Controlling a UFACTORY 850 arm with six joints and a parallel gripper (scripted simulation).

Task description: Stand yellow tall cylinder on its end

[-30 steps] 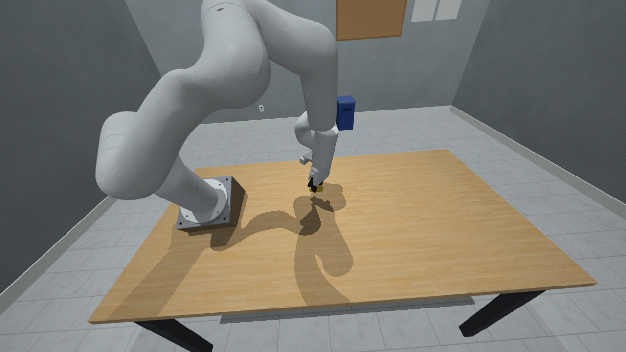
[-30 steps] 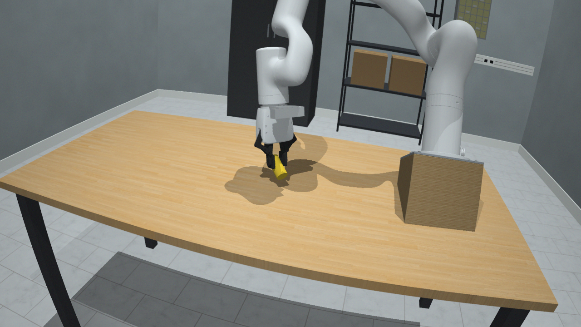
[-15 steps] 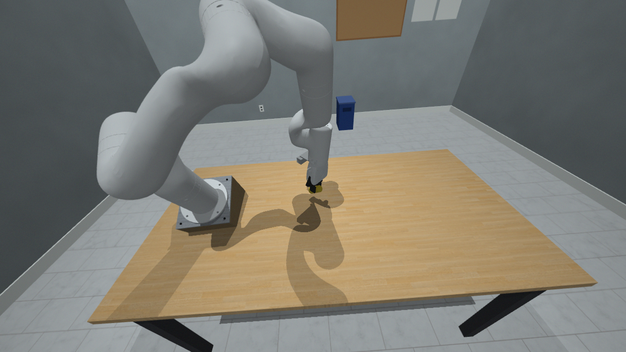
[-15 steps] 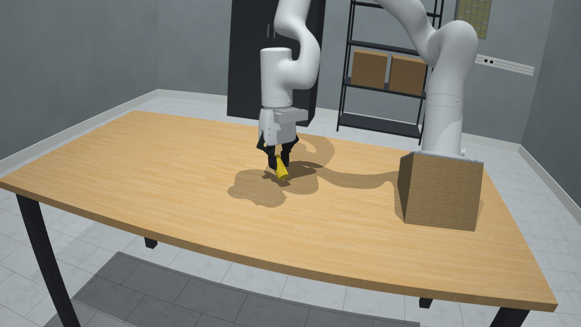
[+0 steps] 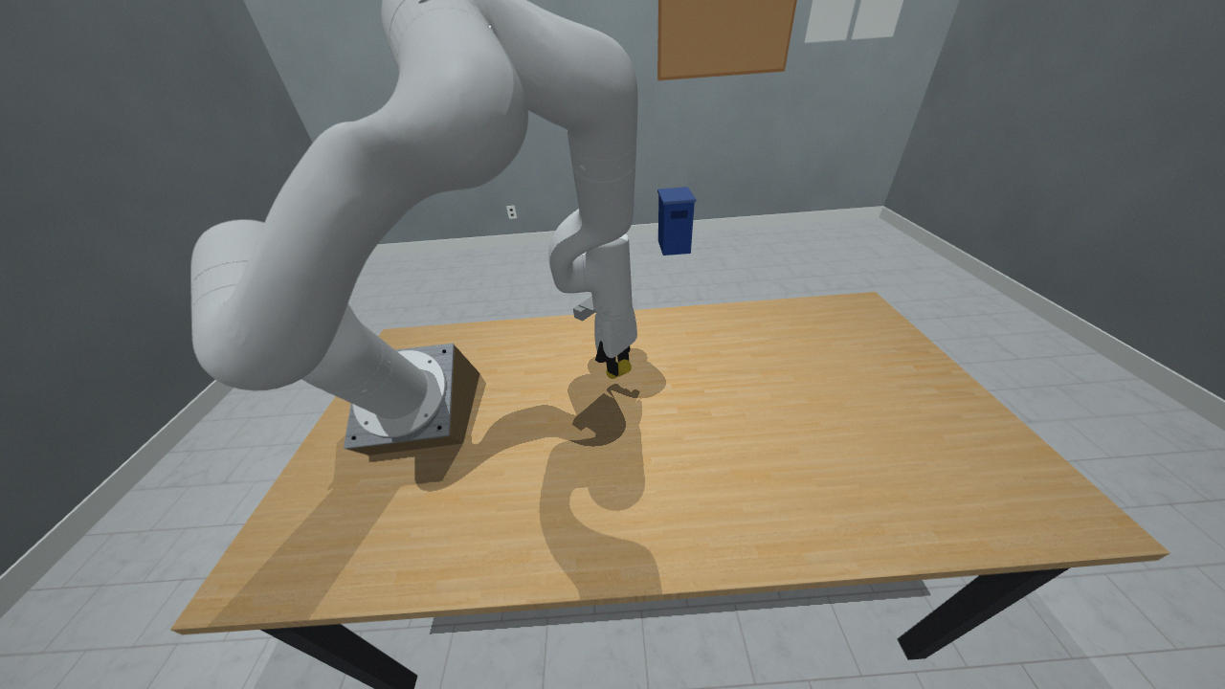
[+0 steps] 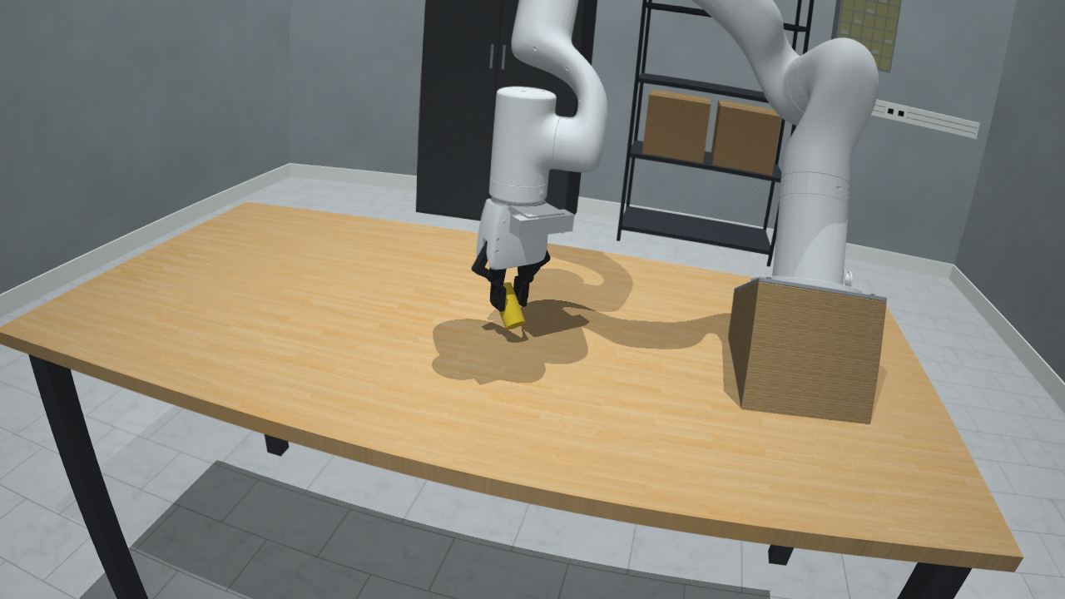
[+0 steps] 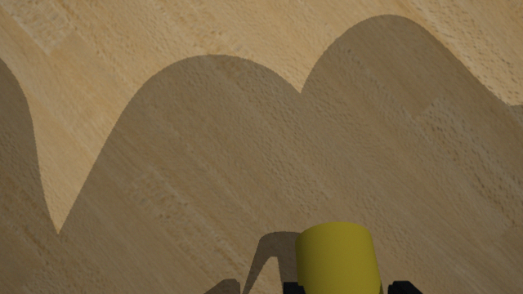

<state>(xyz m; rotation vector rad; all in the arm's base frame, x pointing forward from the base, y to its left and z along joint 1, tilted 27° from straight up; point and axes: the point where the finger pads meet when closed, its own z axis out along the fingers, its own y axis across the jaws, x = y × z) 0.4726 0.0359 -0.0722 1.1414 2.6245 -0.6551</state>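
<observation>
The yellow tall cylinder lies 2 cm below my hand.
</observation>
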